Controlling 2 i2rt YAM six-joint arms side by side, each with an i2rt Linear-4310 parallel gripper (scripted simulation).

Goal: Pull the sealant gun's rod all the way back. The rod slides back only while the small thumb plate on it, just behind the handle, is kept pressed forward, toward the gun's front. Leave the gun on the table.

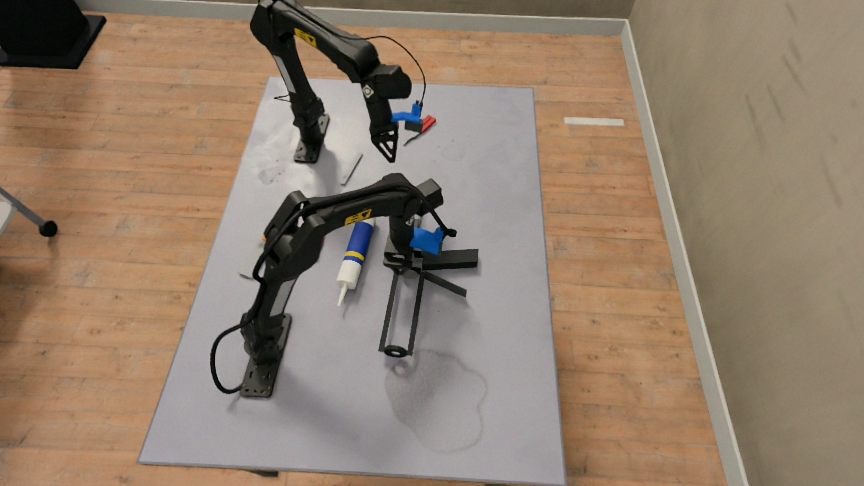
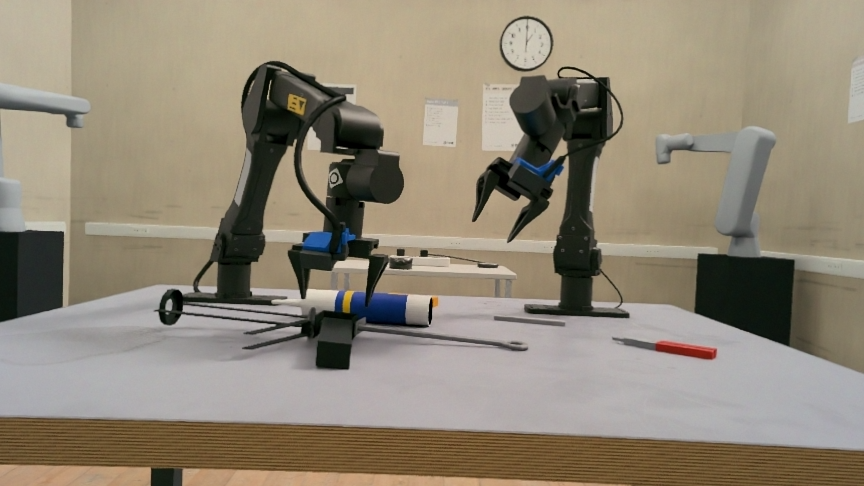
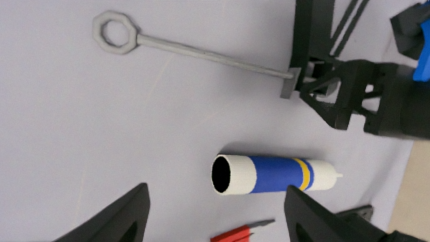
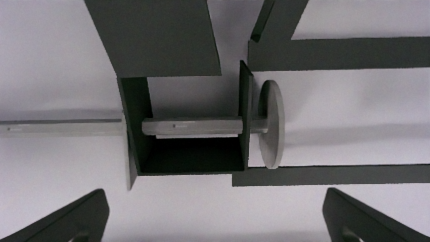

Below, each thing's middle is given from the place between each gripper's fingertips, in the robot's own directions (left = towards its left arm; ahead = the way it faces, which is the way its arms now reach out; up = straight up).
Right now my right hand [image 2: 335, 303] is 47 cm to the right of the red-handled tool [image 2: 709, 353], 5 cm above it and 1 cm short of it.
My left gripper [image 2: 491, 231] is now 240 mm to the right of the red-handled tool, 160 mm above it and 50 mm short of it.
